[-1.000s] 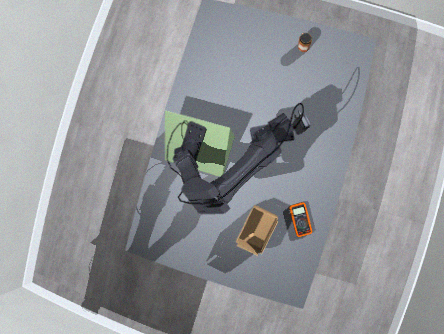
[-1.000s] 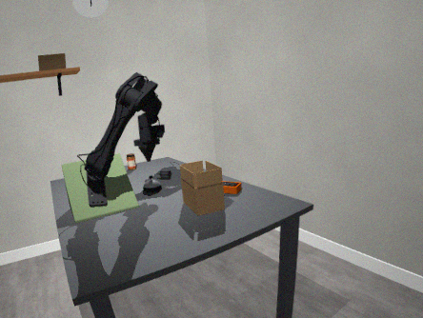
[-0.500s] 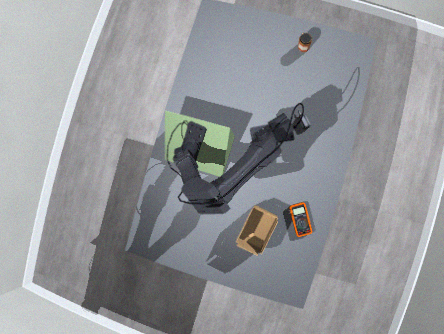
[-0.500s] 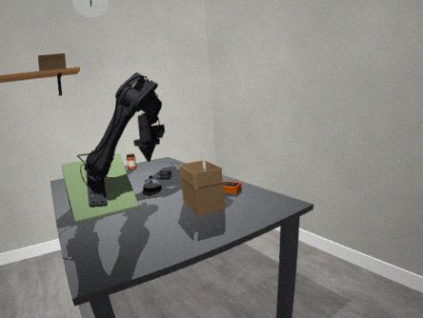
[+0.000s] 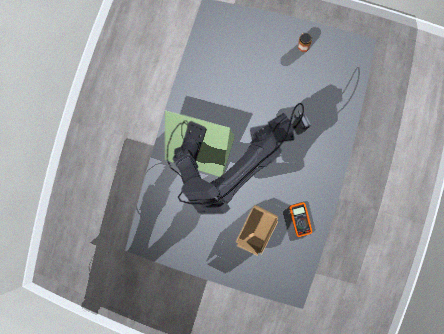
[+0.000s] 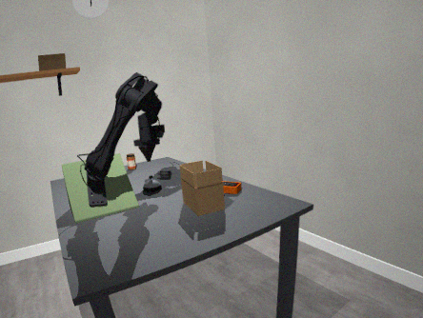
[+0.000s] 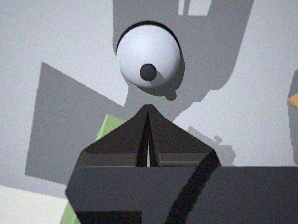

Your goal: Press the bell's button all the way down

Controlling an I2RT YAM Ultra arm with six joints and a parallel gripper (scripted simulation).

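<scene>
My hand is 9 cm above the dark button. Round my hand: bell: 10 cm below; jar: 1 cm behind, 48 cm to the left, 10 cm below.
</scene>
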